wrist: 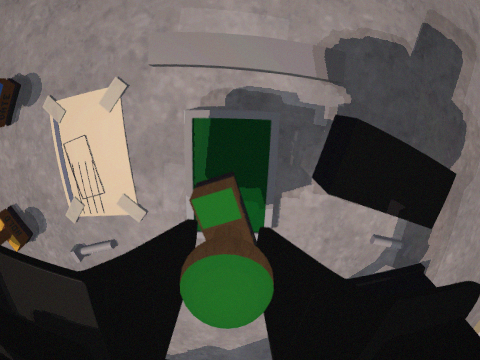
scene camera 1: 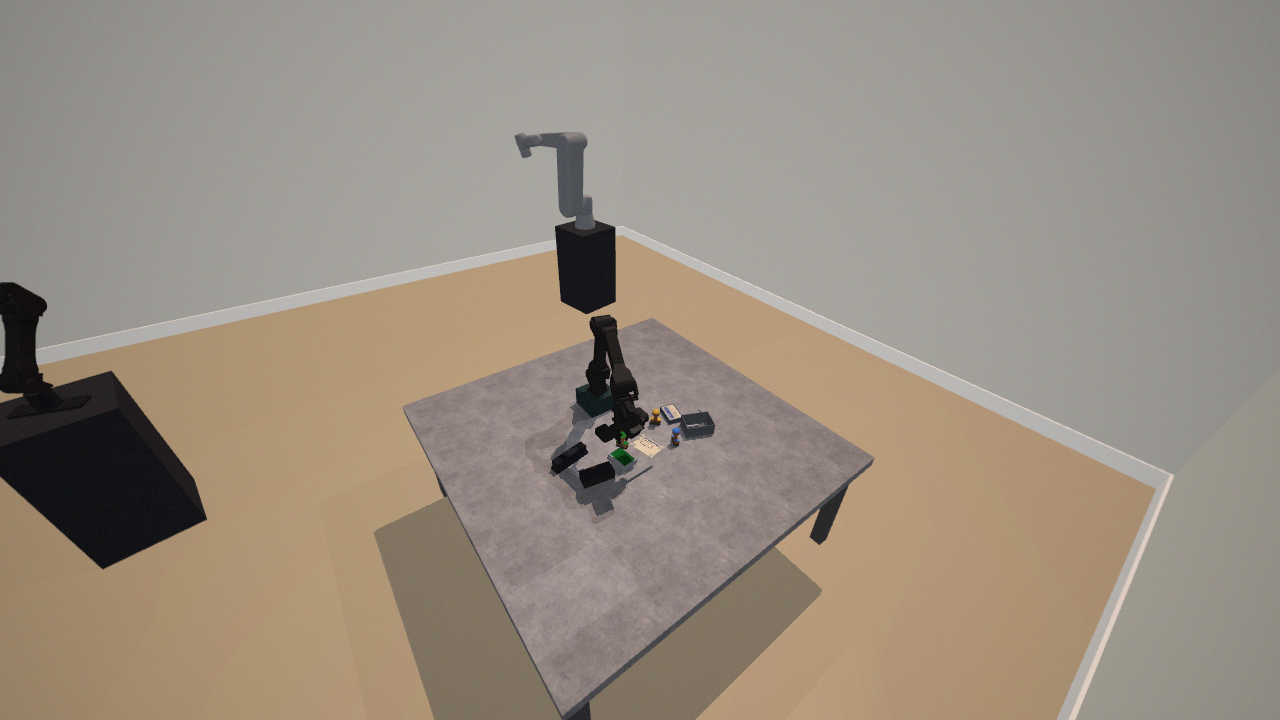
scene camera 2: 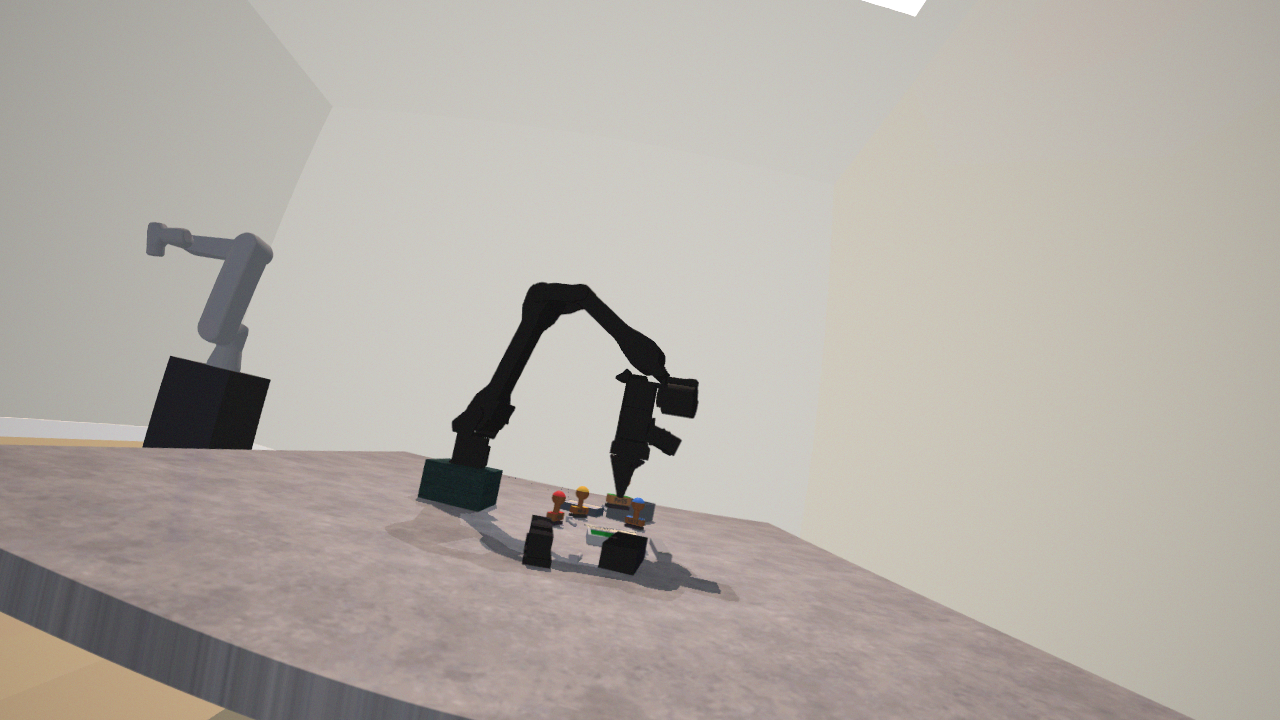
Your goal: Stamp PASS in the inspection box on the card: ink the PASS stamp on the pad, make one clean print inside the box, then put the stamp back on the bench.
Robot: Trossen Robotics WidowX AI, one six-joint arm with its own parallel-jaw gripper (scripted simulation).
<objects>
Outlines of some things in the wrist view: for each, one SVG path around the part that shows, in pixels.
The gripper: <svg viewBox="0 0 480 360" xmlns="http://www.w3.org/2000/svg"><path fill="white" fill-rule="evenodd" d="M259 228L256 247L267 256L265 259L271 265L275 277L272 300L264 311L272 360L480 360L480 336L465 320L479 300L480 283L469 280L439 288L377 296L336 275L332 269L328 269L311 255L303 252L303 249L281 237L275 229ZM197 220L184 220L183 223L175 225L169 231L167 229L161 235L117 256L116 259L113 257L112 260L79 272L37 260L35 257L0 245L0 360L165 360L183 303L179 288L181 267L188 259L189 253L196 248Z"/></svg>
A black block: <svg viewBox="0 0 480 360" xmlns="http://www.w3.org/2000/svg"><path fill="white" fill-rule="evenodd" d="M436 287L424 275L425 267L421 263L409 265L409 267L401 267L400 269L392 269L392 271L384 271L383 273L373 273L373 275L347 279L347 281L349 280L351 283L359 285L361 289L364 288L365 291L377 296L395 295L395 293L421 291L421 289Z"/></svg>
</objects>
